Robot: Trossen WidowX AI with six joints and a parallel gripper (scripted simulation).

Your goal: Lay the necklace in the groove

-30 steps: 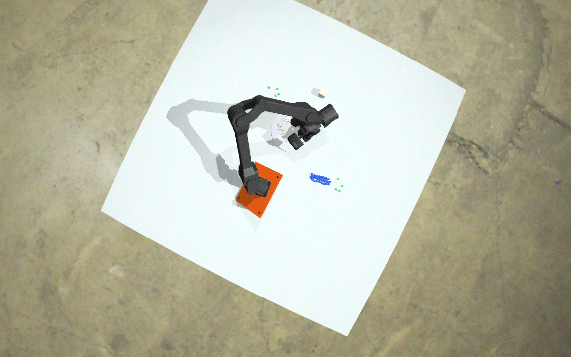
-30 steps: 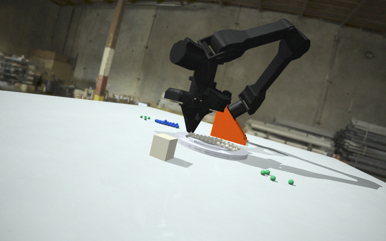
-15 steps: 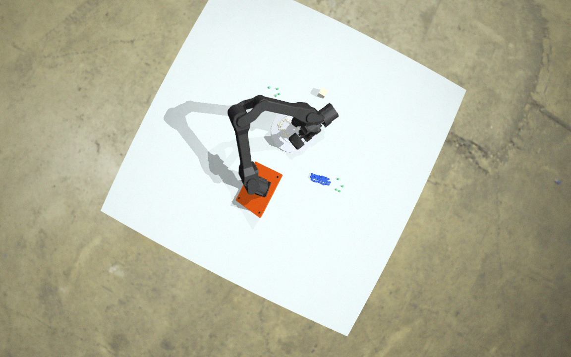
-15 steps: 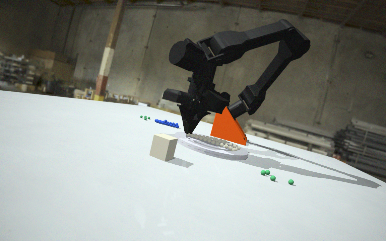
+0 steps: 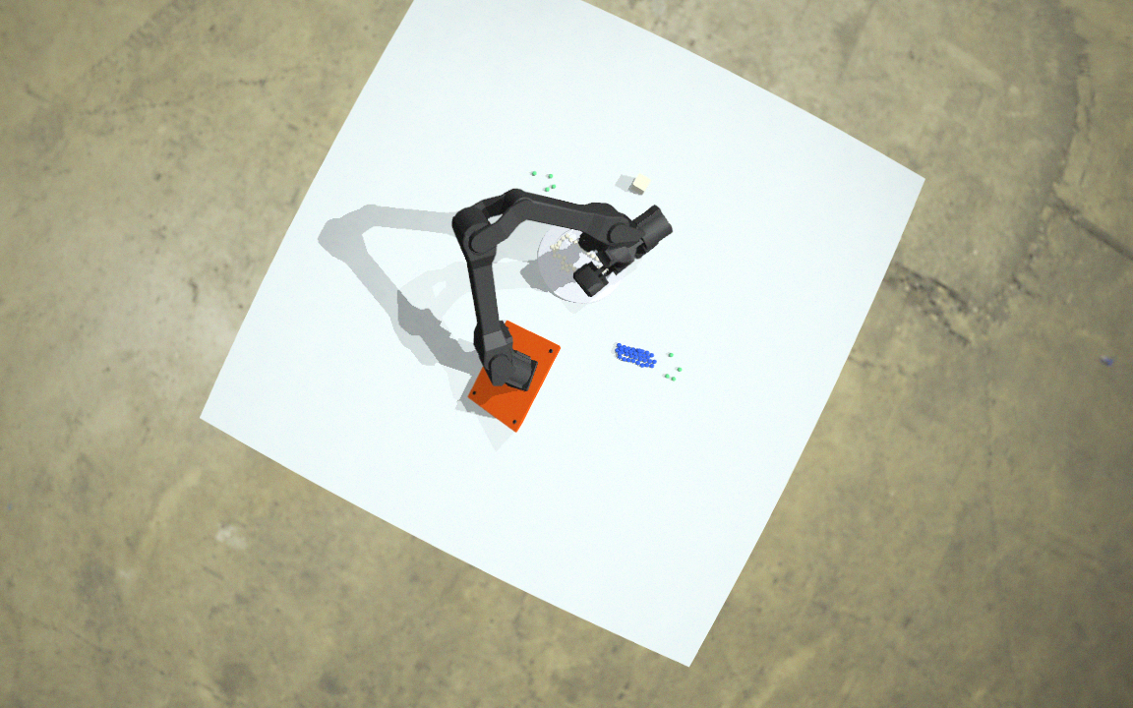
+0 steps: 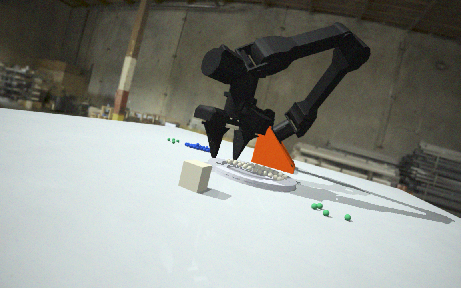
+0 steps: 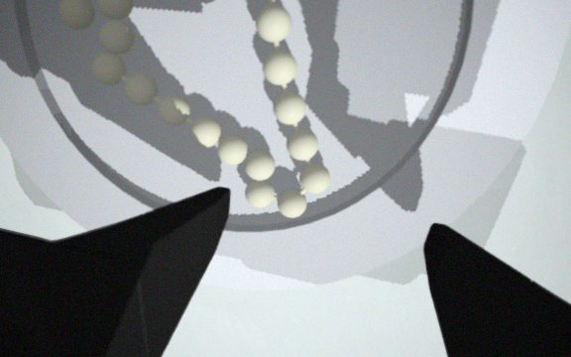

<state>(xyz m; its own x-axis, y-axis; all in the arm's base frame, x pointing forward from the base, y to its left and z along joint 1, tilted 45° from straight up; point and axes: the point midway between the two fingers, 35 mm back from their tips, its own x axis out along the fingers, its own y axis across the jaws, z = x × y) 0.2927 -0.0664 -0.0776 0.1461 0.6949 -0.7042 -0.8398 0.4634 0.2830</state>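
Right now my gripper tip is 10 mm past the round bead board, 70 mm to the right of it and 10 mm above it. Round my gripper tip: cream cube 200 mm ahead.
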